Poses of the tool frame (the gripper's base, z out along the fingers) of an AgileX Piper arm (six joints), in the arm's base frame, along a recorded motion.
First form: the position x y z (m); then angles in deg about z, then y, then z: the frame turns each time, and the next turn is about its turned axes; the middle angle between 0 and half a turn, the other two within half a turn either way.
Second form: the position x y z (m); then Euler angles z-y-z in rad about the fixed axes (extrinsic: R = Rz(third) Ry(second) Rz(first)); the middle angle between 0 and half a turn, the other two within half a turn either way. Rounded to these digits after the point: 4 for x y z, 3 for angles.
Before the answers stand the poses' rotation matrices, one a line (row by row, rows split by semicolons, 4 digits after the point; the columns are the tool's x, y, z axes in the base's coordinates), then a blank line. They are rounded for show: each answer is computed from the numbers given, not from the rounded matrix.
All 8 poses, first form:
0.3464 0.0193 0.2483 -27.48 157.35 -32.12
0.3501 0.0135 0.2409 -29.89 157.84 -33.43
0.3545 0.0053 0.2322 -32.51 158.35 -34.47
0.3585 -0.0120 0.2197 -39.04 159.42 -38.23
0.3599 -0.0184 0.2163 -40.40 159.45 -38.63
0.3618 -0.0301 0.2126 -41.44 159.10 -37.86
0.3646 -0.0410 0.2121 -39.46 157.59 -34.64
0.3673 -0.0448 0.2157 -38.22 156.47 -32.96
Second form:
-0.9388 -0.0445 0.3417; -0.1110 0.9778 -0.1777; -0.3262 -0.2048 -0.9229
-0.9446 -0.0265 0.3270; -0.0925 0.9778 -0.1880; -0.3148 -0.2078 -0.9261
-0.9504 -0.0005 0.3111; -0.0655 0.9780 -0.1983; -0.3042 -0.2088 -0.9295
-0.9610 0.0448 0.2730; -0.0174 0.9750 -0.2214; -0.2761 -0.2175 -0.9362
-0.9617 0.0611 0.2673; -0.0013 0.9738 -0.2275; -0.2742 -0.2191 -0.9364
-0.9591 0.0927 0.2674; 0.0281 0.9713 -0.2361; -0.2816 -0.2189 -0.9342
-0.9485 0.1172 0.2943; 0.0445 0.9692 -0.2423; -0.3137 -0.2167 -0.9245
-0.9410 0.1272 0.3137; 0.0485 0.9678 -0.2470; -0.3350 -0.2172 -0.9169

0.3464 0.0193 0.2483 -0.561 2.746 -0.480
0.3501 0.0135 0.2409 -0.583 2.755 -0.522
0.3545 0.0053 0.2322 -0.602 2.764 -0.567
0.3585 -0.0120 0.2197 -0.667 2.782 -0.681
0.3599 -0.0184 0.2163 -0.674 2.783 -0.705
0.3618 -0.0301 0.2126 -0.661 2.777 -0.723
0.3646 -0.0410 0.2121 -0.605 2.750 -0.689
0.3673 -0.0448 0.2157 -0.575 2.731 -0.667

